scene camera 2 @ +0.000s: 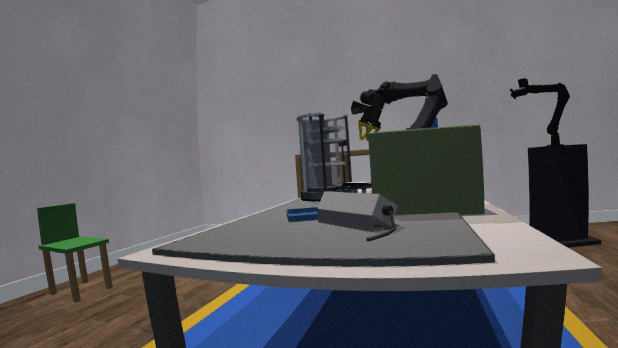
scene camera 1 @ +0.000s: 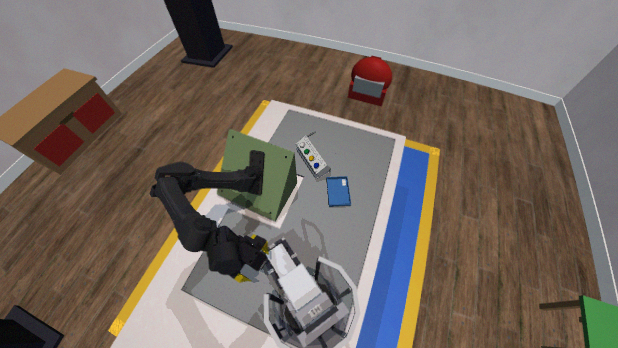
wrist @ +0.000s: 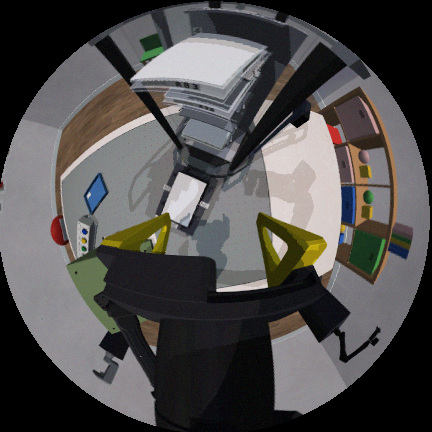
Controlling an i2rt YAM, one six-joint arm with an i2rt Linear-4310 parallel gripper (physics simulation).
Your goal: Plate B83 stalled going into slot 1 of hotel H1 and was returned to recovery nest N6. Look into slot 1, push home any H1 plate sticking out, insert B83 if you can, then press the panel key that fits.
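Seen in the pictures: gripper, between the fingertips: (scene camera 2: 364, 140) (wrist: 213, 216); arm's base, origin of its link: (scene camera 2: 419, 164) (scene camera 1: 256, 172).
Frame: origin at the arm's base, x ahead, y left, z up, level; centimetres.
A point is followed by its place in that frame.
My gripper (scene camera 1: 251, 261) @(x 20.1, y -38.8, z 11.6 cm) (scene camera 2: 368, 132) @(x 20.1, y -38.8, z 11.6 cm) (wrist: 213, 216) @(x 20.1, y -38.8, z 11.6 cm) is open and empty, in front of hotel H1 (scene camera 1: 316, 311) @(x 41.2, y -46.0, z 23.1 cm) (scene camera 2: 322, 155) @(x 38.4, y -33.1, z 5.9 cm) (wrist: 300, 90). In the wrist view, a white plate (wrist: 200, 62), its label ending in 83, lies high in the hotel between the dark posts. A second labelled plate (wrist: 207, 102) @(x 32.1, y -41.0, z 13.5 cm) and a grey shelf (wrist: 206, 132) @(x 34.0, y -41.0, z 2.8 cm) show below it. How far each plate sticks out and the inside of slot 1 are unclear. A white plate (wrist: 185, 199) @(x 22.8, y -32.7, z -6.5 cm) lies in the dark nest at the hotel's foot; its label is unreadable. The key panel (scene camera 1: 312, 157) @(x 20.4, y 20.2, z -6.7 cm) (scene camera 2: 350, 210) @(x 20.4, y 28.5, z -9.6 cm) (wrist: 85, 237) @(x 20.5, y 18.9, z -7.7 cm) has white, green, yellow and blue keys.
A blue tray (scene camera 1: 338, 192) @(x 37.5, y 8.4, z -13.7 cm) (scene camera 2: 302, 214) @(x 39.0, y 4.6, z -13.8 cm) (wrist: 96, 193) @(x 37.0, y 7.8, z -13.7 cm) lies beside the panel. The green slanted block (scene camera 1: 275, 175) @(x 9.3, y 0.3, z 1.6 cm) (scene camera 2: 427, 170) @(x -1.0, y 10.9, z -1.7 cm) (wrist: 90, 287) @(x 5.8, y 5.5, z 6.5 cm) stands near the arm base. The hotel's dark posts and clear guard surround its shelves. A wooden shelf unit (wrist: 392, 200) stands beyond the table.
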